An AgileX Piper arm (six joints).
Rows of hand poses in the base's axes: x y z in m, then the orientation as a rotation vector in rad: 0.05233 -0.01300 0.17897 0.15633 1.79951 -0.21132; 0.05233 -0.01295 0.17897 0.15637 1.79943 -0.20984; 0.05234 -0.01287 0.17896 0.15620 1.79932 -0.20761; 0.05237 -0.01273 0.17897 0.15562 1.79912 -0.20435; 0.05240 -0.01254 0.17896 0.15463 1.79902 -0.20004; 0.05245 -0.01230 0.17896 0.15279 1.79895 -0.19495; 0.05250 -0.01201 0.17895 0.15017 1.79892 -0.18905; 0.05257 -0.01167 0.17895 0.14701 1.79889 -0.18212; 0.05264 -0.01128 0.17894 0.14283 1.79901 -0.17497; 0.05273 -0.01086 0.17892 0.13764 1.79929 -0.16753; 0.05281 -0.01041 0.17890 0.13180 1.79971 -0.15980; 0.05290 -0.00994 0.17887 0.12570 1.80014 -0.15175; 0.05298 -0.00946 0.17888 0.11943 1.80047 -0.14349; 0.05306 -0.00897 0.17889 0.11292 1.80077 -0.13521
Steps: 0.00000 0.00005 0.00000 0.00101 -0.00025 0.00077; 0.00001 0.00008 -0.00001 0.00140 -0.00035 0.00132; 0.00003 0.00014 0.00001 0.00186 -0.00054 0.00215; 0.00003 0.00019 -0.00001 0.00236 -0.00054 0.00300; 0.00005 0.00024 0.00000 0.00243 -0.00055 0.00400; 0.00005 0.00029 -0.00001 0.00256 -0.00057 0.00497; 0.00007 0.00034 0.00000 0.00297 -0.00064 0.00590; 0.00007 0.00039 -0.00001 0.00259 -0.00047 0.00671; 0.00009 0.00042 -0.00002 0.00226 -0.00029 0.00756; 0.00008 0.00045 -0.00002 0.00212 -0.00014 0.00816; 0.00009 0.00047 -0.00003 0.00220 -0.00012 0.00851; 0.00008 0.00048 0.00001 0.00224 -0.00021 0.00874; 0.00008 0.00049 0.00001 0.00213 -0.00021 0.00891
